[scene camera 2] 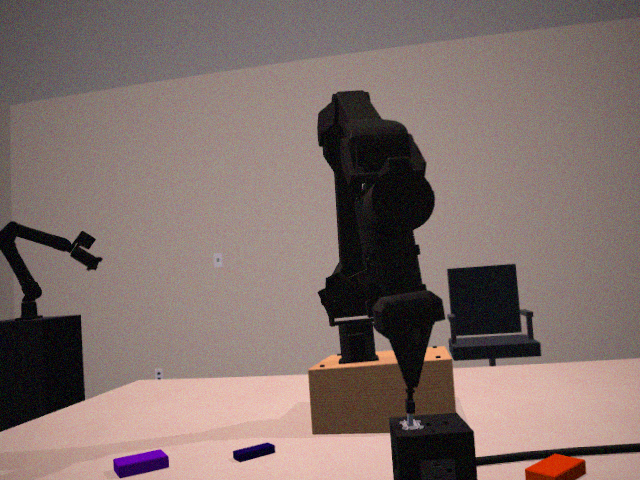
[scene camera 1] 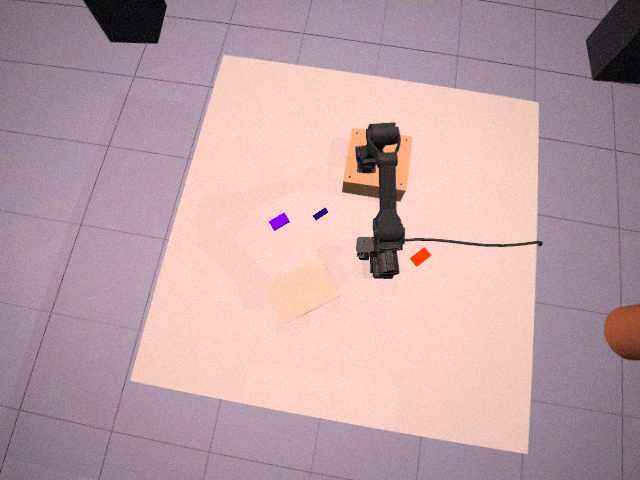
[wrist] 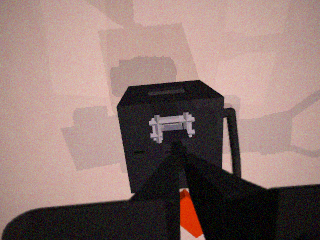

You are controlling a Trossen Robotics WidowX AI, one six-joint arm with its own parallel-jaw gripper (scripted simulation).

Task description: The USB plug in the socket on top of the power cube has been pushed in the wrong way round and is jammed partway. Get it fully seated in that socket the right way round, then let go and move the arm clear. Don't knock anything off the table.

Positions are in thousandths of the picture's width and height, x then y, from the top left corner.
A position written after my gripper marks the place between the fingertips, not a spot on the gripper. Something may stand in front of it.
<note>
My gripper (scene camera 2: 645, 805) holds a dark USB plug (wrist: 548, 581). Also in view: a cream sheet (scene camera 1: 485, 597) and a black power cube (wrist: 448, 648).
My gripper is seen too in the wrist view (wrist: 561, 677). Scene camera 2 misses the cream sheet: it is out of frame. The wrist view does not show the cream sheet: it is out of frame.
</note>
